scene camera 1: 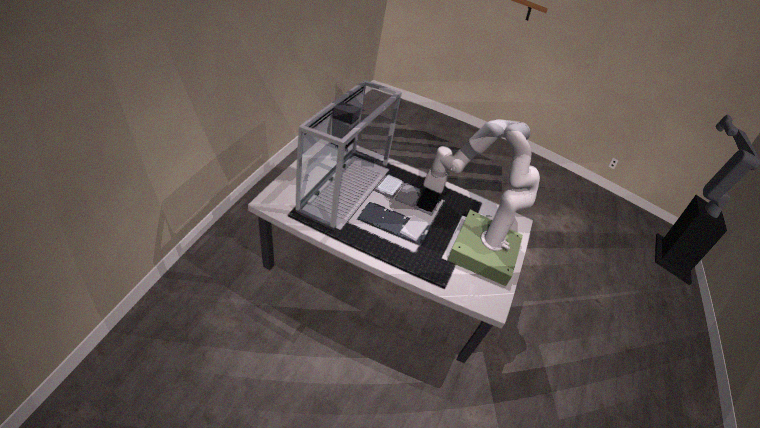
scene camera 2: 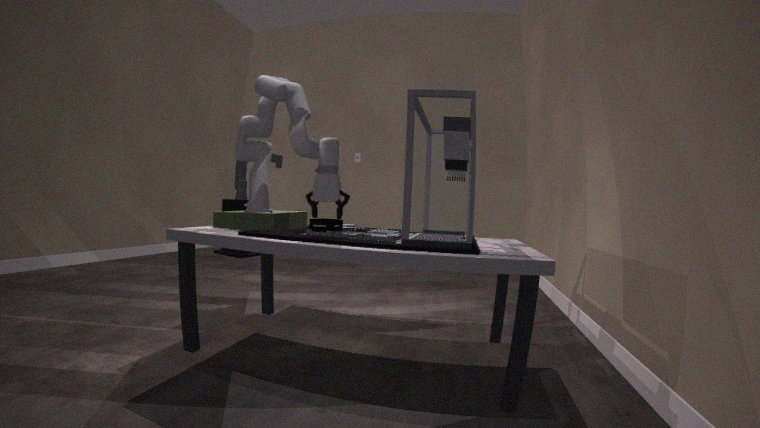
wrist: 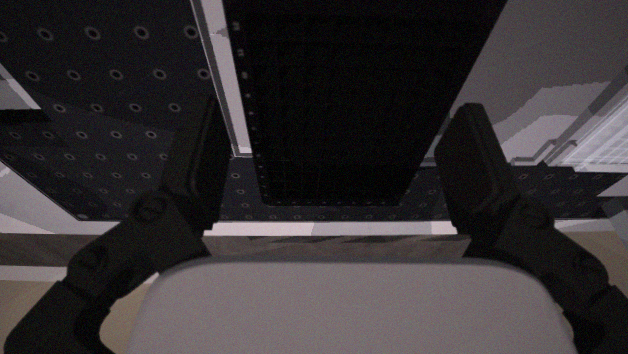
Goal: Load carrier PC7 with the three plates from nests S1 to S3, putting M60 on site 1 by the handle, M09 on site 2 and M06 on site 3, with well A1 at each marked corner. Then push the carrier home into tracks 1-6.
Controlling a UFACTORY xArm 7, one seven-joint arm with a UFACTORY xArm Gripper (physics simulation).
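Places are measured from the arm's base along level axes (x down, y ahead, z right), in millimetres.
Where they show: gripper, fingertip midpoint: (scene camera 1: pixel 430 197) (scene camera 2: pixel 326 218) (wrist: pixel 337 123); arm's base, link origin: (scene camera 1: pixel 492 241) (scene camera 2: pixel 258 211).
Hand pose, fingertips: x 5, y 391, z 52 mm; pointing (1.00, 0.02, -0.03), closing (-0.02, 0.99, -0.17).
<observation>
Things, the pixels of their top centre, and the offset from my fingertips. Level surfaces: height alone.
- black gridded plate, top centre: (wrist: pixel 343 136) (scene camera 2: pixel 326 219) (scene camera 1: pixel 429 196) dx +4, dy +6, dz +11 mm
- clear white plate, top centre: (scene camera 2: pixel 384 231) (scene camera 1: pixel 390 183) dx +31, dy +219, dz -24 mm
- dark carrier, top centre: (scene camera 2: pixel 366 225) (scene camera 1: pixel 395 219) dx +27, dy +55, dz -229 mm
- slotted track deck, surface height: dx +57 mm
- dark perforated board, surface height: dx +57 mm
A black gridded plate (scene camera 1: pixel 428 199) (scene camera 2: pixel 326 225) (wrist: pixel 340 45) sits at the right end of the nest row. My gripper (scene camera 2: pixel 327 213) (wrist: pixel 337 123) is open and empty above it, with one finger beyond each long side in the wrist view. A clear white plate (scene camera 1: pixel 389 184) (wrist: pixel 607 132) sits at the left end of the row, beyond a grey nest area (scene camera 1: pixel 407 195). The dark carrier (scene camera 1: pixel 381 217) lies in front of the nests in scene camera 1, with a white plate (scene camera 1: pixel 413 228) at its right end. Plate labels and A1 corners cannot be read.
The slotted track deck (scene camera 1: pixel 348 187) is on the left, inside a tall frame (scene camera 1: pixel 338 183) (scene camera 2: pixel 408 164). A pipetting head (scene camera 1: pixel 345 112) (scene camera 2: pixel 456 144) hangs inside it. The green arm base (scene camera 1: pixel 465 249) (scene camera 2: pixel 260 219) is on the right. A dark perforated board (scene camera 1: pixel 409 261) (wrist: pixel 115 95) surrounds the nests.
</observation>
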